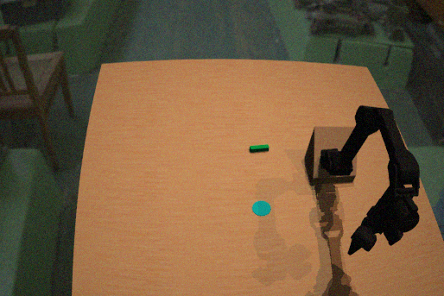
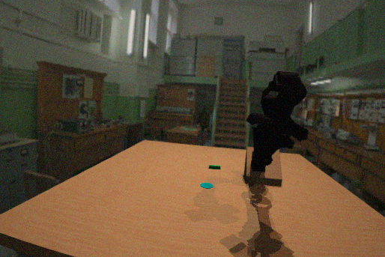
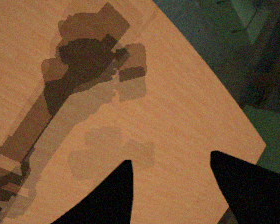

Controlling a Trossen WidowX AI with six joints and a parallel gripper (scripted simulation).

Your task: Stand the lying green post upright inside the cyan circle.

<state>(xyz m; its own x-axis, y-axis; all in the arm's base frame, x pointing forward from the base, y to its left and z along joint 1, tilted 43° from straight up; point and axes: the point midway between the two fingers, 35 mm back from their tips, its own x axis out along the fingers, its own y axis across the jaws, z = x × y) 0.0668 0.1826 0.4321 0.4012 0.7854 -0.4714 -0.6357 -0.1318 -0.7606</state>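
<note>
My gripper tip is 56 cm to the left of the green post, 23 cm above it and 13 cm short of it. Also, from my gripper tip: cyan circle (31 cm to the right, 24 cm below, 16 cm ahead).
</note>
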